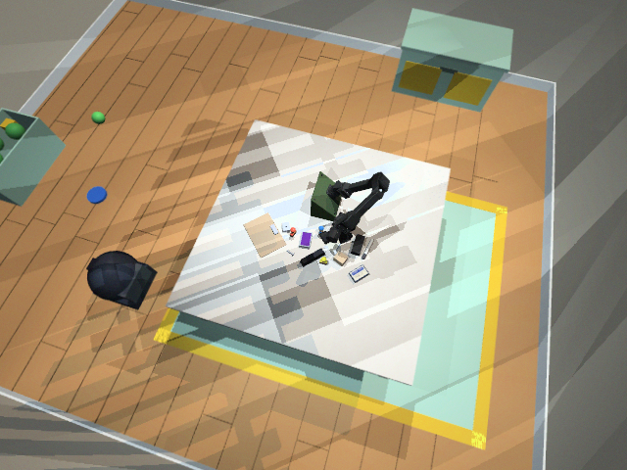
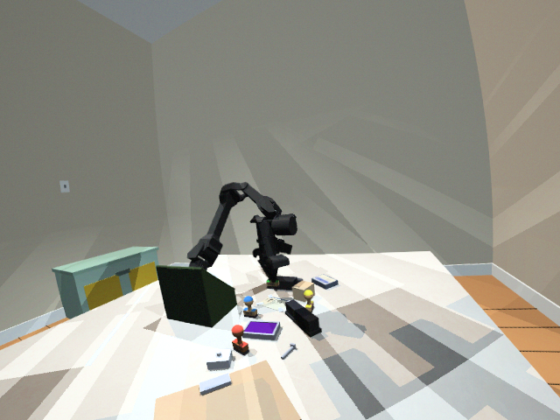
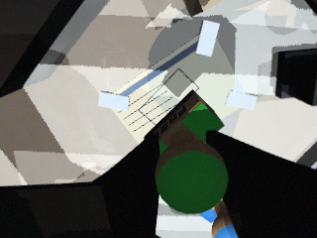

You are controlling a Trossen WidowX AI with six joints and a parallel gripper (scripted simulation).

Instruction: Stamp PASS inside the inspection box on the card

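The pale card is 1 cm to the right of my gripper tip and 8 cm below it. Round my gripper tip: blue stamp (3 cm behind, 10 cm to the right, 6 cm below); cardboard box (8 cm ahead, 6 cm to the left, 5 cm below); green stamp (right at my gripper tip).
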